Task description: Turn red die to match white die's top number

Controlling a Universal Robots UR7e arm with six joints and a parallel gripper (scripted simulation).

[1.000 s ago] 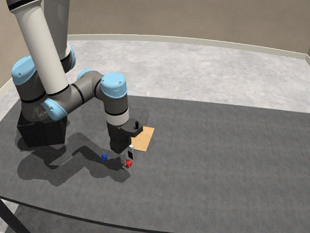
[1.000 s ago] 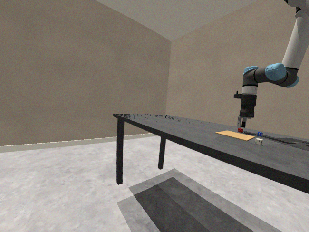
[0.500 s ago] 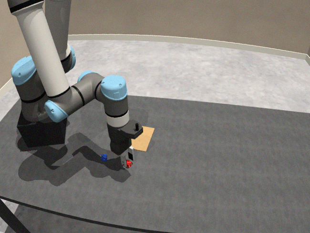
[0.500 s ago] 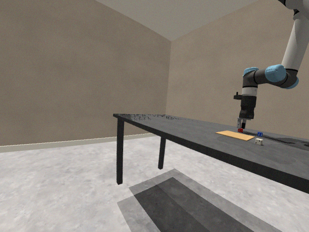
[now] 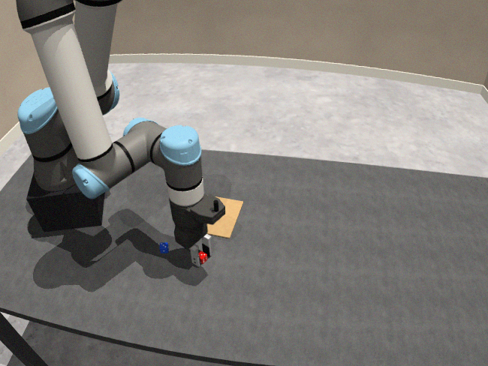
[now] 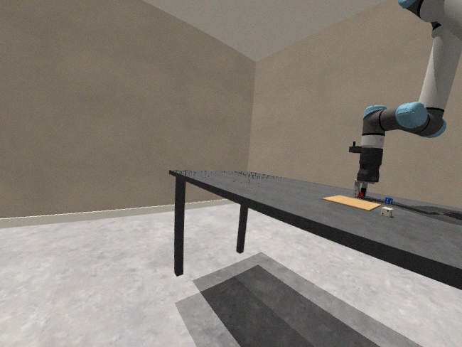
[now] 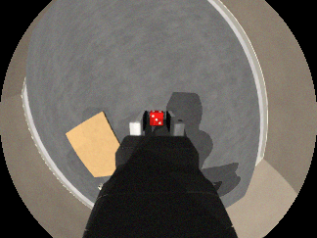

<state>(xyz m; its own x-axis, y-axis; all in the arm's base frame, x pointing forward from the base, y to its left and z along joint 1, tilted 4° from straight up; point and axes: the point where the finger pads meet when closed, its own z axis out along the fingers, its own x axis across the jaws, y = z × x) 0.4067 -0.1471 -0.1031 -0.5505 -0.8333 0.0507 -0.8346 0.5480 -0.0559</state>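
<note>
The red die is 1 cm below my hand. Round my hand: blue die (10 cm behind, 2 cm to the left, 1 cm below); white die (9 cm behind, 24 cm to the left, 1 cm below); tan mat (16 cm to the left, 2 cm below).
</note>
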